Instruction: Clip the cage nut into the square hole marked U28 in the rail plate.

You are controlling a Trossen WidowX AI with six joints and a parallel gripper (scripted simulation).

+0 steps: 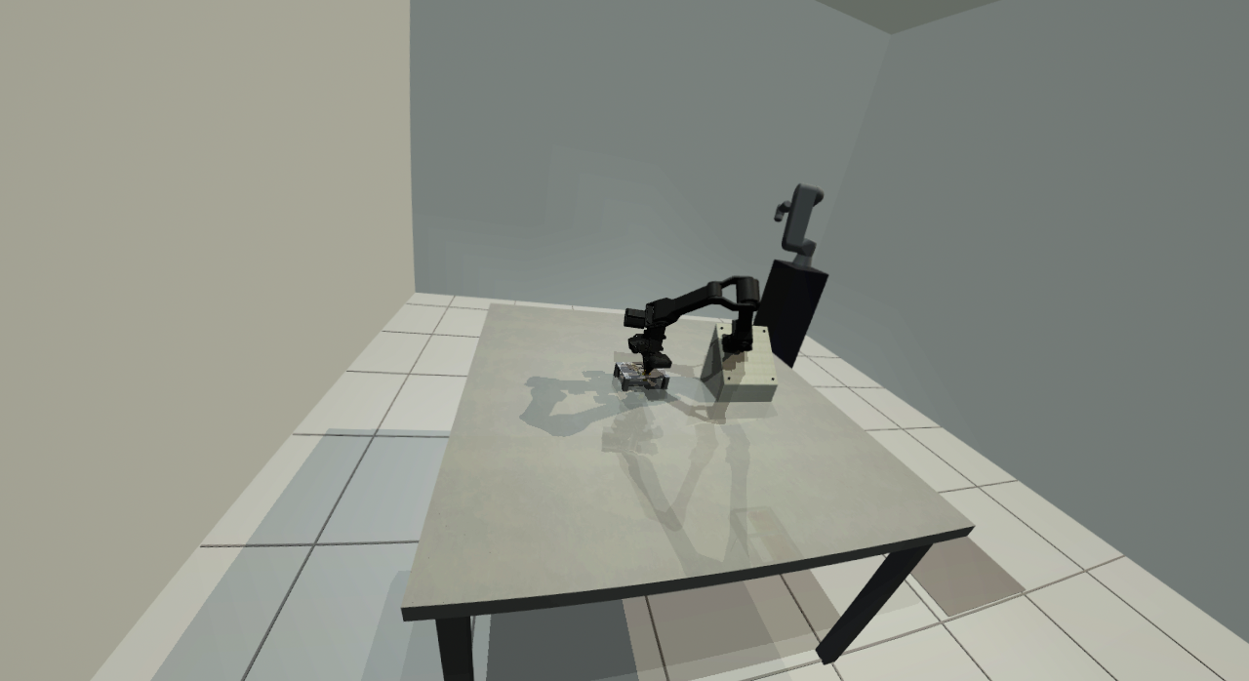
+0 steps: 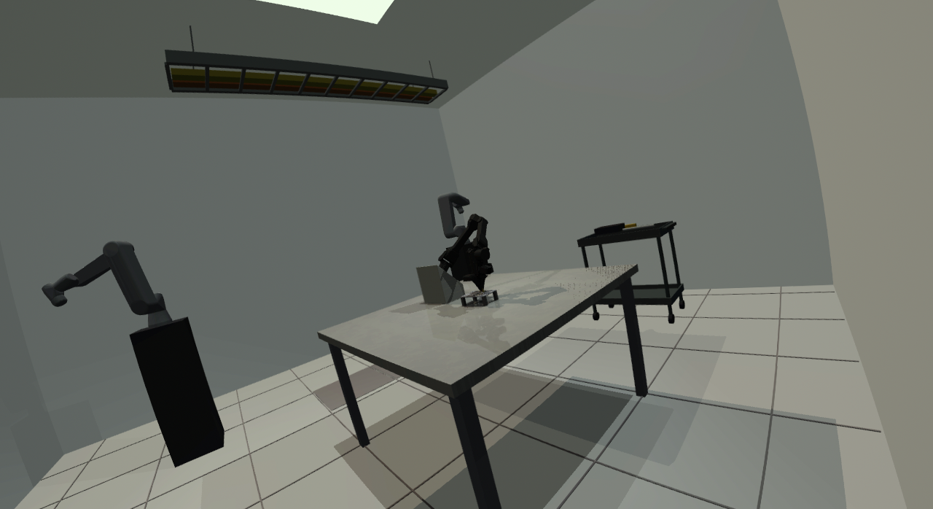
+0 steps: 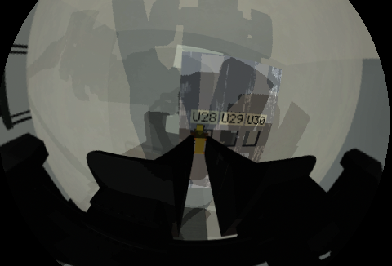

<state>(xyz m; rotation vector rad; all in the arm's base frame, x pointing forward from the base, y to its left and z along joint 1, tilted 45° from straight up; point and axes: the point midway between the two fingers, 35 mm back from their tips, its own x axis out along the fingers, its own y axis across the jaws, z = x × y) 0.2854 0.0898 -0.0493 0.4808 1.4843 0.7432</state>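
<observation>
Now: the cage nut 1 cm below my gripper tip.
</observation>
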